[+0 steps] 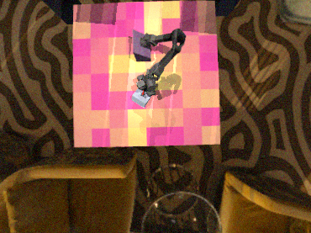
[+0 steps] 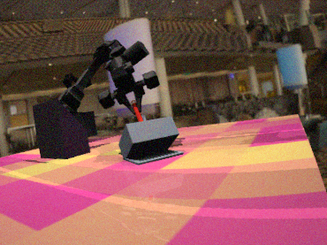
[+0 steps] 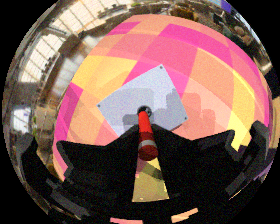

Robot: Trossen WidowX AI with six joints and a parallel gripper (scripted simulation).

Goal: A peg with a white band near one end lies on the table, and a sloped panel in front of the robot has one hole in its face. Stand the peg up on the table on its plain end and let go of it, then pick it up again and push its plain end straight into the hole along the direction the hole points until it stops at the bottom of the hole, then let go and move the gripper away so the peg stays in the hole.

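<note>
The grey sloped panel lies 70 mm below my gripper tip, 30 mm ahead of it and 20 mm to the right of it. Also, from my gripper tip: red peg: 10 mm to the left, 10 mm behind, 10 mm above.
</note>
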